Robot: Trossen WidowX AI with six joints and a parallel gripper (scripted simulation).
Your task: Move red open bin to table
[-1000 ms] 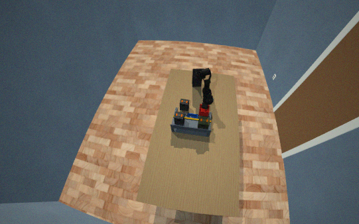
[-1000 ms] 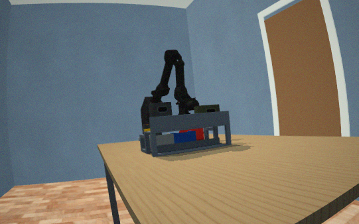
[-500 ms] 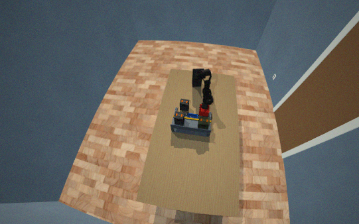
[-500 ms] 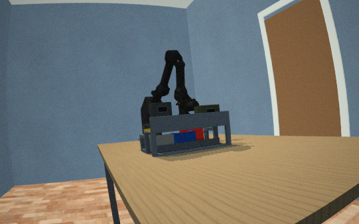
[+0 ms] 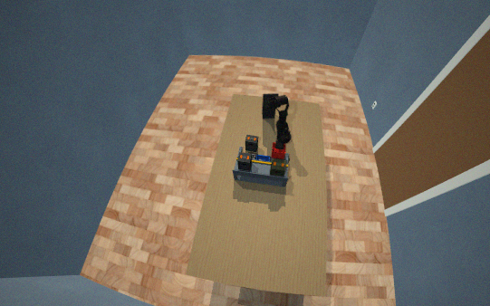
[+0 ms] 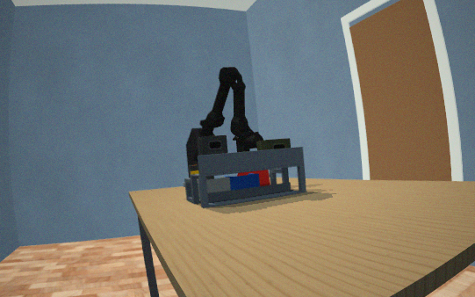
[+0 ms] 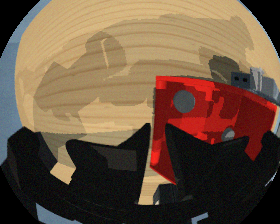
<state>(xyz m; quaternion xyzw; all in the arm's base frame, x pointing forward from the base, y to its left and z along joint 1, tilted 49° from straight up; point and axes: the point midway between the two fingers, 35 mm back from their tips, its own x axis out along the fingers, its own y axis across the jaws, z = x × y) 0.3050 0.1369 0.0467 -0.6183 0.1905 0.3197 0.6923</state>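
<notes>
My hand is 6 cm short of the red bin, 1 cm to the right of it and 1 cm above it. From my hand the other things lie so: blue bin: 22 cm ahead, 7 cm to the right, 1 cm below; then grey bin: 24 cm ahead, 18 cm to the right, 1 cm below.
</notes>
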